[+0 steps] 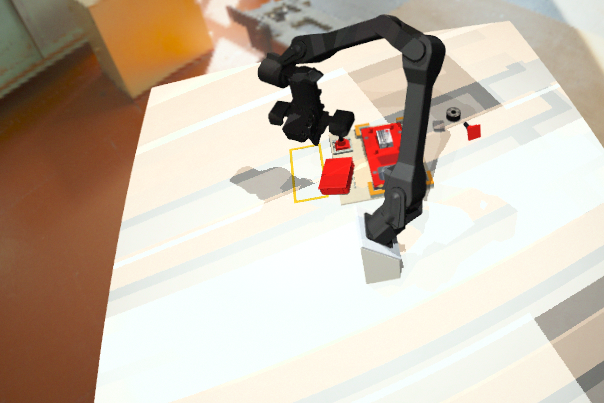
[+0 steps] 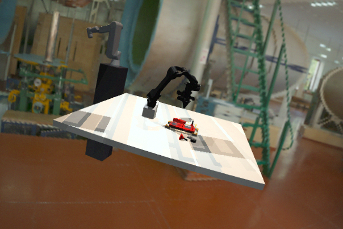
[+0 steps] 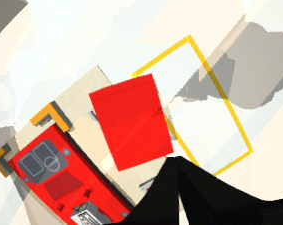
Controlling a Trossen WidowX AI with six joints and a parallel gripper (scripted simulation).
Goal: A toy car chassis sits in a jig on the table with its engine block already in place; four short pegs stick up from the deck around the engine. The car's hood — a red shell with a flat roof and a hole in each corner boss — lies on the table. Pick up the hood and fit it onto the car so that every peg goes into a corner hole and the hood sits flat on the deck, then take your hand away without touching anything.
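My gripper tip is now 11 cm above the red hood and 3 cm to the left of it. Round my gripper tip: black wheel: 36 cm to the right, 18 cm ahead, 12 cm below; then white bit: 32 cm to the right, 14 cm ahead, 12 cm below; then grey engine block: 16 cm to the right, 10 cm below, 9 cm ahead.
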